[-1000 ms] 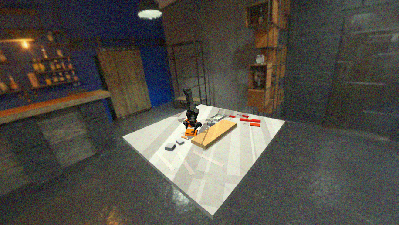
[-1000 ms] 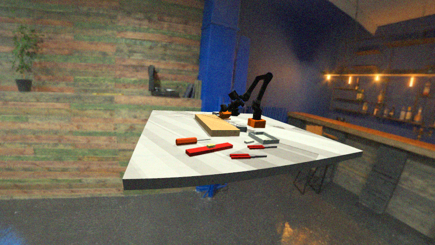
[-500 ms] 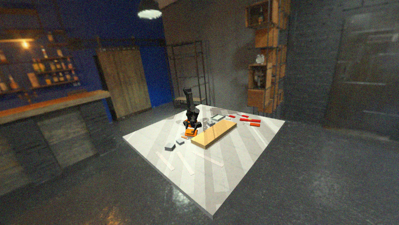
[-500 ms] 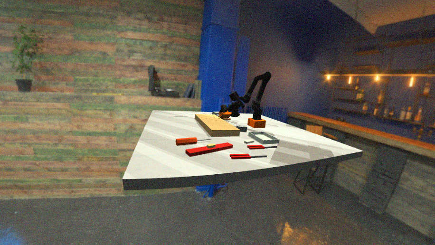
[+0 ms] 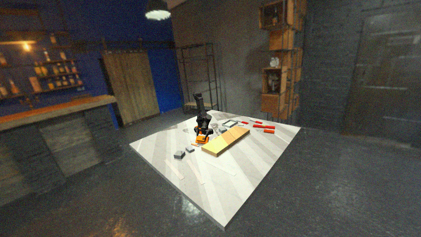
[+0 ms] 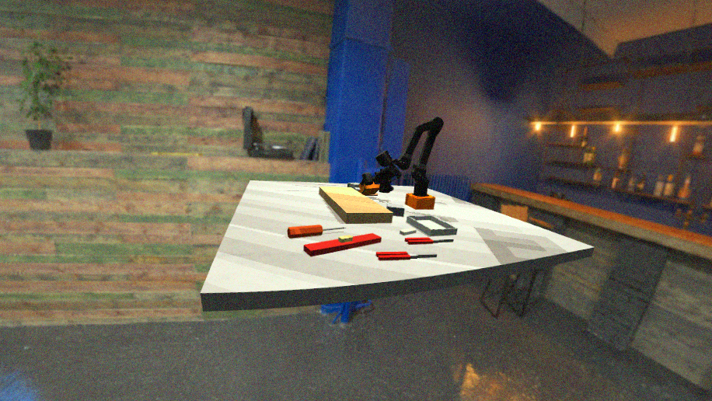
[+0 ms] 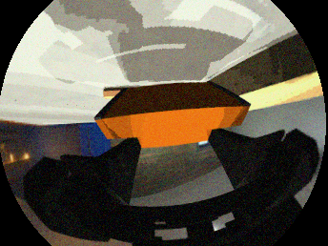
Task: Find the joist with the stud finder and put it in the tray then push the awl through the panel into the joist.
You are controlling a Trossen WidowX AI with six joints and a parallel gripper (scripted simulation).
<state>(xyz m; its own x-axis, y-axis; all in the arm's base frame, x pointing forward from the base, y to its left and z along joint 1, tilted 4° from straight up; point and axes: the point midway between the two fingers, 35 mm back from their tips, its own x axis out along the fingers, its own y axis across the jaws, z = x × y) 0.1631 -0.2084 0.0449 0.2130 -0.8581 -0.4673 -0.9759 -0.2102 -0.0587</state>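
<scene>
Now: the awl 7 cm below my gripper tip, 4 cm to the right of it and 2 cm behind it. From my gripper tip the other things lie so: grey tray: 53 cm to the left, 6 cm below, 5 cm ahead; orange stud finder: 1 cm below, 1 cm ahead; red level: 58 cm to the left, 43 cm ahead, 6 cm below.
</scene>
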